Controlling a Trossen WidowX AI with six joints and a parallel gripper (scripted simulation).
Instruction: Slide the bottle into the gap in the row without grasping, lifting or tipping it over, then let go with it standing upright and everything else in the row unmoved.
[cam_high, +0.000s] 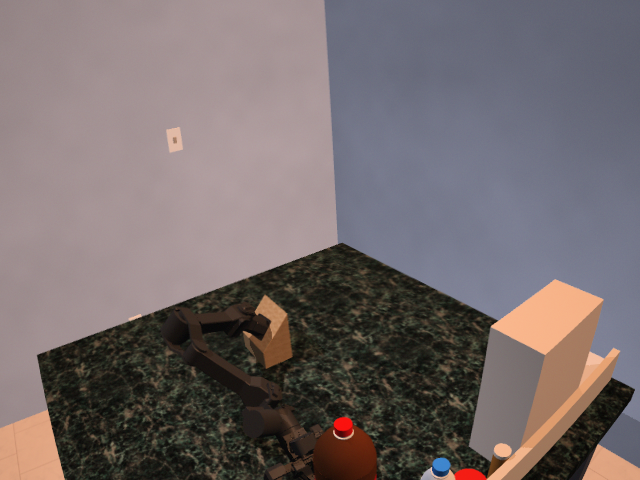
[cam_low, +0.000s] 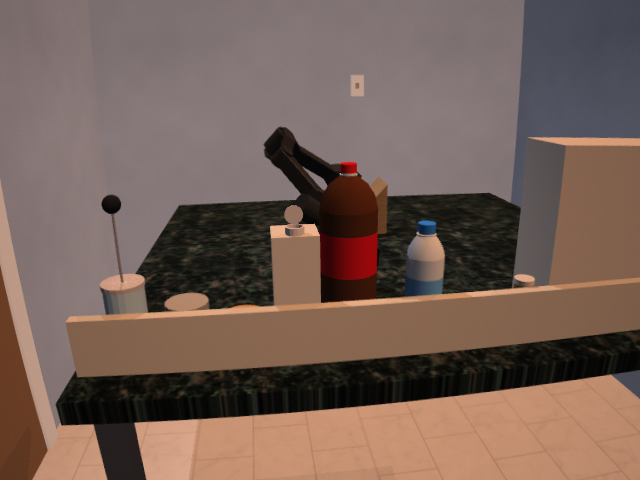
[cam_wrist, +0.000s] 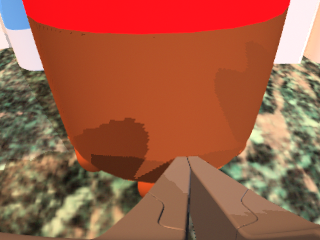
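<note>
Now: hand 10 cm below the cola bottle and 9 cm short of it. The rest, counted from my hand: water bottle 21 cm ahead, 11 cm to the left, 5 cm above; then red lid 23 cm to the left, 21 cm ahead, 3 cm below; then rail 26 cm ahead, 16 cm to the left, 1 cm below.
</note>
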